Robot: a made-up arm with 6 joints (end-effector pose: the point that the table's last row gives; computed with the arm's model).
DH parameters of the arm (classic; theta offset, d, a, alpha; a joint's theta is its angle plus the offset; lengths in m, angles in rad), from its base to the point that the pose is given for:
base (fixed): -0.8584 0 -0.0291 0
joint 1: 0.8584 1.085 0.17 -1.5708
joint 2: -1.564 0 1.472 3.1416
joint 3: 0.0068 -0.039 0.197 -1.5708
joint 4: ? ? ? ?
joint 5: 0 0.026 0.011 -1.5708
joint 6: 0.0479 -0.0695 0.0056 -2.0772
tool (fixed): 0.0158 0.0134 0 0
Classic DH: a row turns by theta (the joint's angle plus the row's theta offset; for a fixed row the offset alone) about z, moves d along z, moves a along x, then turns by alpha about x.
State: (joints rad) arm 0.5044 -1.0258 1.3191 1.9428 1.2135 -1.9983
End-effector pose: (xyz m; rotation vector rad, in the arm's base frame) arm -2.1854 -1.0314 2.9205 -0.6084 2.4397 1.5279
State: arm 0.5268 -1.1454 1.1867 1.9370 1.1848 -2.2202
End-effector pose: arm -2.2252 -1.1174 2.7837 0.7021 -2.5816 -1.5594
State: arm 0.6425 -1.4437 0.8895 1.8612 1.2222 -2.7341
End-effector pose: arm -2.1832 -1.4450 2.3585 0.7620 -2.2143 -1.0029
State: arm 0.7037 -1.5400 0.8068 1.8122 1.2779 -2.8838
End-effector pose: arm -2.1101 -1.5932 2.1948 0.7768 -2.1384 -0.7851
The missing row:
joint 4: 0 -1.677 0 1.5708
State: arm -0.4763 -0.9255 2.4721 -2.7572 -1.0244 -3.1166
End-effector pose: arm -2.2894 1.3030 1.3102 -1.6372 0.3508 0.0459
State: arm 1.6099 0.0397 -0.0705 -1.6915 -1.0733 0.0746
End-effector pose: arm -0.1960 1.9921 2.5550 -0.4264 -0.2190 1.1062
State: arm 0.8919 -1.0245 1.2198 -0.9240 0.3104 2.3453
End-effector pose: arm -1.4774 -1.7811 3.1100 0.1895 0.2107 2.7136
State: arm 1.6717 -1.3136 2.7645 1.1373 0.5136 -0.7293
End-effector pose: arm 0.1091 -2.0601 -0.0680 -1.1148 -1.4131 1.7279
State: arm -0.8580 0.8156 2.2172 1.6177 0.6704 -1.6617
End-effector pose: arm 0.9211 -0.9047 3.8227 1.0715 1.8431 1.7231
